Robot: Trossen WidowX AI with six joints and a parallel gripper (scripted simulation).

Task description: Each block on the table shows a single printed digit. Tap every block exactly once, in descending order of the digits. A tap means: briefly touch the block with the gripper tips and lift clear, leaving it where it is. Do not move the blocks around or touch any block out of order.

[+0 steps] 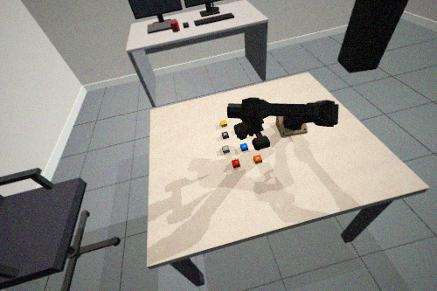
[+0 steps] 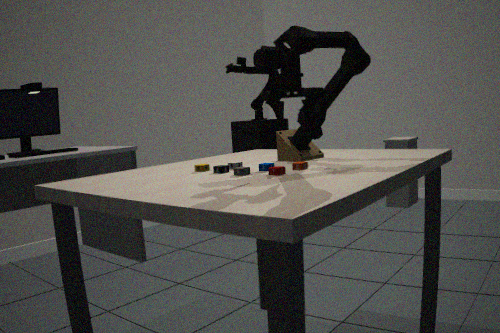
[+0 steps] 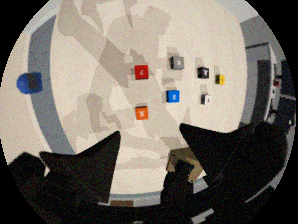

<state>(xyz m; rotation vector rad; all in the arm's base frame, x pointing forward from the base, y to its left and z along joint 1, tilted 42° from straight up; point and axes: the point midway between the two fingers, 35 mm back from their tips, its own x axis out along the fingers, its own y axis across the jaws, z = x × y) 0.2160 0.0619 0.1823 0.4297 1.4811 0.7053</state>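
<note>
Now: gripper tip 17 cm to the left of the black block, 13 cm short of it and 12 cm above it. Also, from my gripper tip: orange block 12 cm below, 1 cm to the left, 1 cm behind; then blue block 12 cm below, 8 cm to the right, 4 cm ahead; then red block 12 cm below, 9 cm ahead, 2 cm to the left.
</note>
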